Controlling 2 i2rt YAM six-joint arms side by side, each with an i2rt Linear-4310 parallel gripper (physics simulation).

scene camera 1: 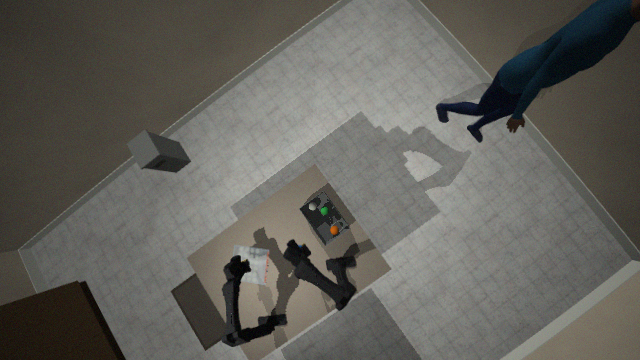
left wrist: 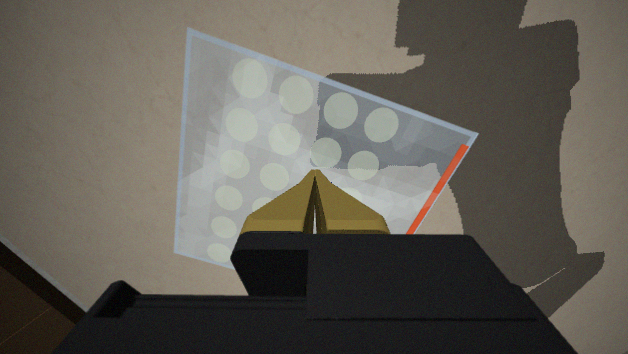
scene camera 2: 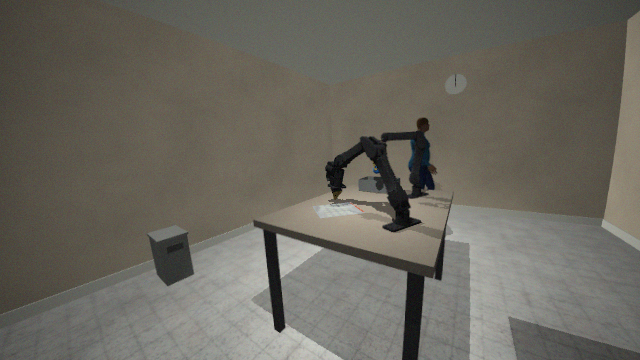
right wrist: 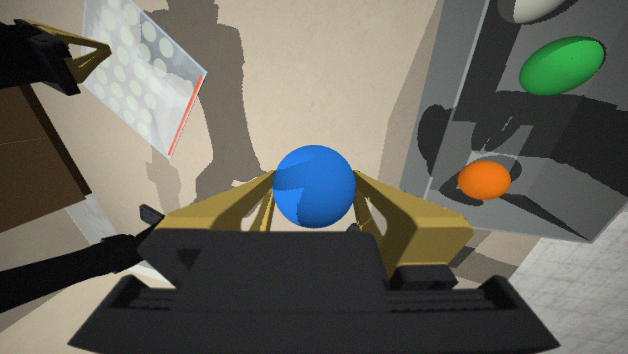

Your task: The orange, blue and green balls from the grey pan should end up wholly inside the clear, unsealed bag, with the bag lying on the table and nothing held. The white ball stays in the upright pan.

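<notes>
The clear bag (scene camera 1: pixel 258 270) (scene camera 2: pixel 330 212) (left wrist: pixel 284 138) (right wrist: pixel 120 57) lies flat on the table, dotted, with an orange-red strip along one edge. My left gripper (left wrist: pixel 315 176) (right wrist: pixel 109 48) (scene camera 2: pixel 335 199) is shut and empty above the bag. My right gripper (right wrist: pixel 314 177) is shut on the blue ball (right wrist: pixel 314 195) (scene camera 2: pixel 376 169), held in the air between the bag and the pan. The grey pan (scene camera 1: pixel 314 226) (scene camera 2: pixel 367 185) (right wrist: pixel 440 90) stands upright and holds the orange ball (scene camera 1: pixel 334 230) (right wrist: pixel 484 180), the green ball (scene camera 1: pixel 324 211) (right wrist: pixel 561 65) and the white ball (scene camera 1: pixel 312 206) (right wrist: pixel 535 9).
Both arms are mounted on the table (scene camera 1: pixel 210 255) (scene camera 2: pixel 300 227). A dark brown cabinet (scene camera 1: pixel 50 320) stands near the left end. A grey bin (scene camera 1: pixel 159 152) (scene camera 2: pixel 171 257) stands on the floor. A person (scene camera 1: pixel 545 70) (scene camera 2: pixel 419 155) is beyond the table.
</notes>
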